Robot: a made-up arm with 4 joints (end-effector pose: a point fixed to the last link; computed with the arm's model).
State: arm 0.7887 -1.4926 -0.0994 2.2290
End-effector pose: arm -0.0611 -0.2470 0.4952 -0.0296 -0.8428 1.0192
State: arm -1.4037 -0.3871 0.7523 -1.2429
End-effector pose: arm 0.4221 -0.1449 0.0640 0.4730 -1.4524 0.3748
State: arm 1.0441 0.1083 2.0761 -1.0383
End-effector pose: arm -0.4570 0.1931 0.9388 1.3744 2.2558 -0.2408
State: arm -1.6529 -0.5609 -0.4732 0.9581
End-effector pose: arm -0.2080 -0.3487 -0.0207 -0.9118 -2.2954 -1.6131
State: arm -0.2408 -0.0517 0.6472 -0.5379
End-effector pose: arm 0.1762 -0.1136 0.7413 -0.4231 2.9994 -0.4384
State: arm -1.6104 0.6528 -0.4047 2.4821
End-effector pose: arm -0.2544 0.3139 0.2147 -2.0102 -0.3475 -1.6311
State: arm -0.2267 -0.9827 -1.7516 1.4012
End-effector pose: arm 0.1118 -0.3637 0.2504 -0.8925 1.1732 2.2159
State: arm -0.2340 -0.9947 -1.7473 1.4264
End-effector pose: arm 0.1019 -0.3616 0.2444 -0.8524 1.1623 2.2305
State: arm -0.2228 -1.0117 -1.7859 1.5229
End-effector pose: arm 0.0825 -0.3427 0.2368 -0.8091 1.0994 2.3174
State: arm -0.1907 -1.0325 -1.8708 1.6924
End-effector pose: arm 0.0491 -0.3088 0.2312 -0.7621 0.9883 2.4791
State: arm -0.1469 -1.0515 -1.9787 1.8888
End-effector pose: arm 0.0045 -0.2751 0.2310 -0.7146 0.8709 2.6720
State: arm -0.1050 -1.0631 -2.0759 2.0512
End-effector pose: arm -0.0373 -0.2548 0.2348 -0.6783 0.7897 2.8366
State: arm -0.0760 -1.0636 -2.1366 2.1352
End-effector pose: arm -0.0591 -0.2485 0.2386 -0.6738 0.7595 2.9298
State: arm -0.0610 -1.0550 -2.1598 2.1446
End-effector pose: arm -0.0587 -0.2491 0.2411 -0.7049 0.7649 2.9532
